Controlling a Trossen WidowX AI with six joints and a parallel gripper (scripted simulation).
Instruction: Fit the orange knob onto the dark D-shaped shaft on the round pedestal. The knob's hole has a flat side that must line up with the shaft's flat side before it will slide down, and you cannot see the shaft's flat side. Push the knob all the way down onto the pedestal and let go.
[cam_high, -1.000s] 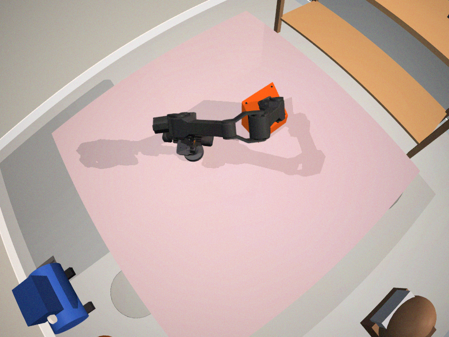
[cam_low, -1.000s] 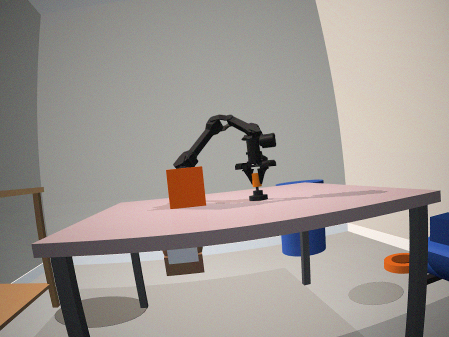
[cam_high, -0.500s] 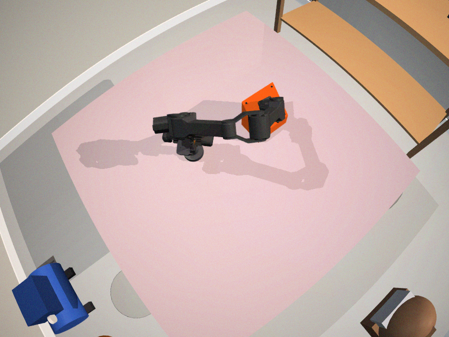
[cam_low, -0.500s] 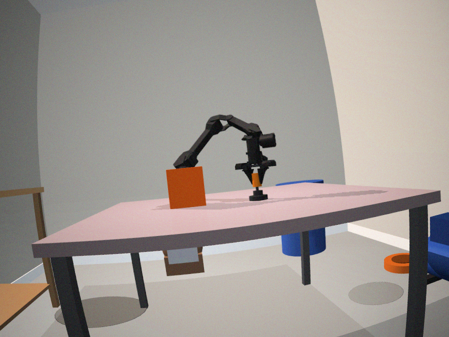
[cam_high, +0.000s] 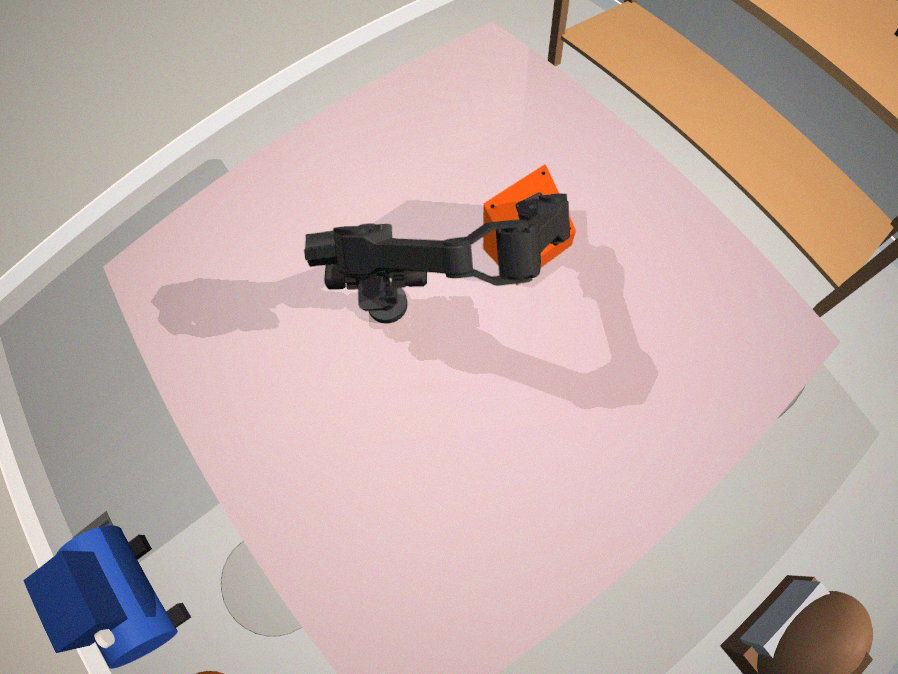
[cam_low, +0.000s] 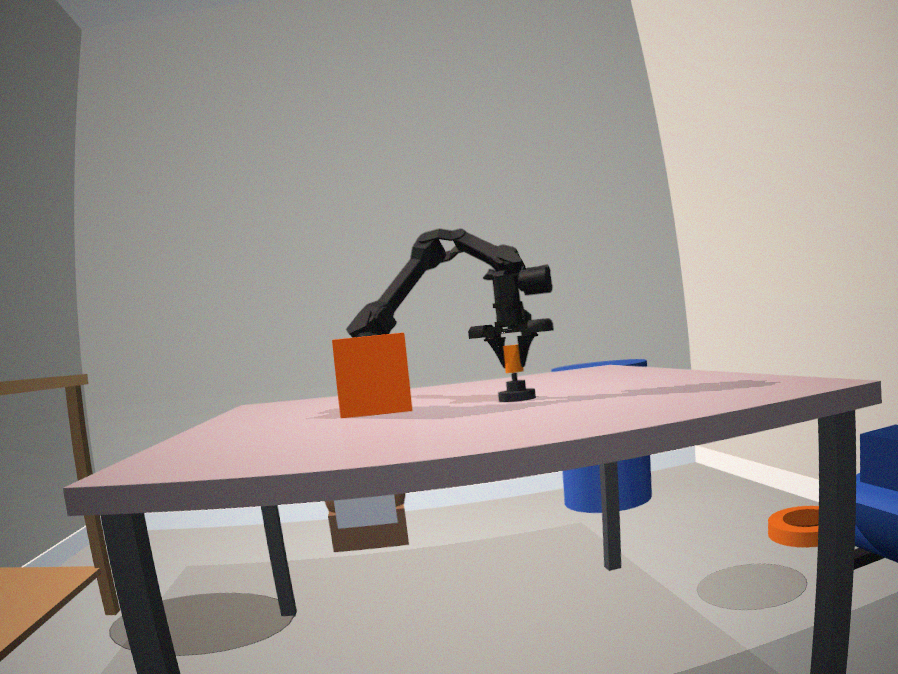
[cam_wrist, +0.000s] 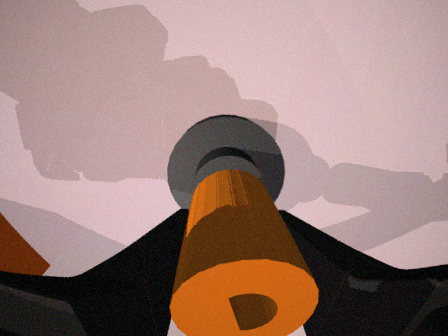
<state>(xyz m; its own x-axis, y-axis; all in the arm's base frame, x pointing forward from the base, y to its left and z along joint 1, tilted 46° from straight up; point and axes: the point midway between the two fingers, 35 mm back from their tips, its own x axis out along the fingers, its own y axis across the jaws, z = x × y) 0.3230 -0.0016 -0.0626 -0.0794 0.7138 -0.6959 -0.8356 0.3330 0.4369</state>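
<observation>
Now: the orange knob 20 mm above my gripper tip. From my gripper tip the other things lie so: pedestal 40 mm below.
</observation>
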